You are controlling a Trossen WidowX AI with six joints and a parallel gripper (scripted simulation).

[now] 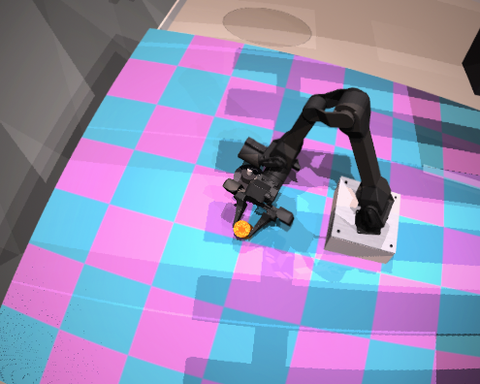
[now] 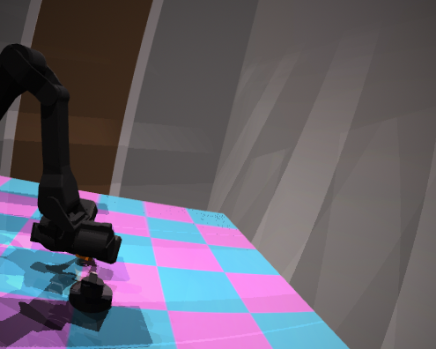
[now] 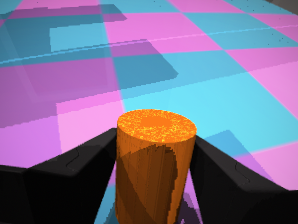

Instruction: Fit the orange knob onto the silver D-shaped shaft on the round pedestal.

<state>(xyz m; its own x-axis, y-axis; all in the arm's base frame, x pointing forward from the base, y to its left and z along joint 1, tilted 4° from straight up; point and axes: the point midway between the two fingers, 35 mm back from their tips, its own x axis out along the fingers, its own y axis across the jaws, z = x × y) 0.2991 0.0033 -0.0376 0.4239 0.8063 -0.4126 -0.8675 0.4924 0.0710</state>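
My gripper tip is 1 cm to the left of the orange knob. Round my gripper tip: round pedestal (1 cm behind, 18 cm to the right, 2 cm below).
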